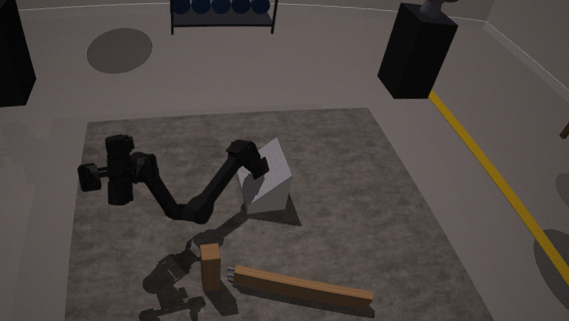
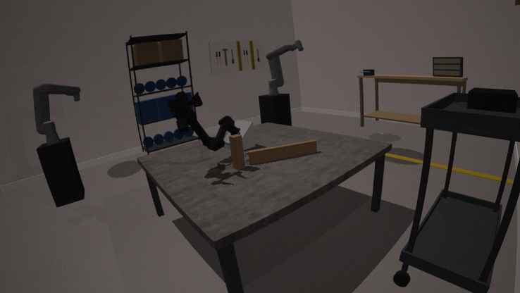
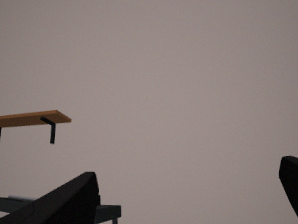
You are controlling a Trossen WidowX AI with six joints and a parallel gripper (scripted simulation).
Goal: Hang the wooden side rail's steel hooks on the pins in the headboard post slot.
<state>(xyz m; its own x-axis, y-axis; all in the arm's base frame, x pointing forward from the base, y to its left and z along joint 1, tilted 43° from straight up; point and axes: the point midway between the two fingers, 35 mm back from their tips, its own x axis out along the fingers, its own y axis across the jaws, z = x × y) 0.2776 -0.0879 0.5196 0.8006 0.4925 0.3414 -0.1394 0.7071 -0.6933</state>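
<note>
My gripper tip is now 4 cm short of the wooden headboard post, 20 cm to the right of it and 36 cm above it.
</note>
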